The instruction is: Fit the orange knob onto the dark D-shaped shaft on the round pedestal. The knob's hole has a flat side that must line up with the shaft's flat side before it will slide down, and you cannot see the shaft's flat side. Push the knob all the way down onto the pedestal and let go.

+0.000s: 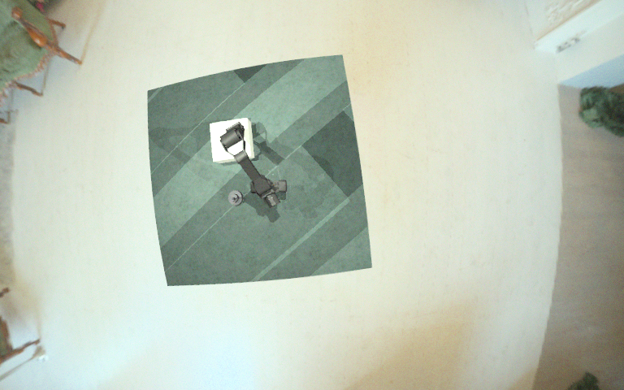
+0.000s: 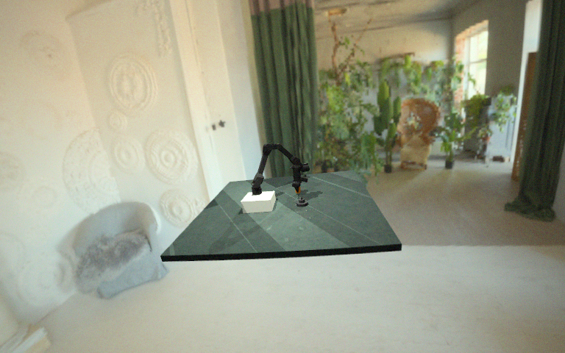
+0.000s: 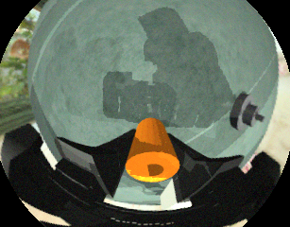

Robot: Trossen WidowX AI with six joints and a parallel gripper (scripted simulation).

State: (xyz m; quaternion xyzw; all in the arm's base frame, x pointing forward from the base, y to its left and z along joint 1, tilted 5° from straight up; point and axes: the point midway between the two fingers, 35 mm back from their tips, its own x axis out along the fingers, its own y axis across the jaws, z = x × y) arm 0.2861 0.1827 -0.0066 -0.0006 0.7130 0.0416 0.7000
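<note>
The round pedestal is 70 mm ahead of my gripper tip, 210 mm to the right of it and 10 mm above it. From my gripper tip the other things lie so: orange knob 20 mm above.
</note>
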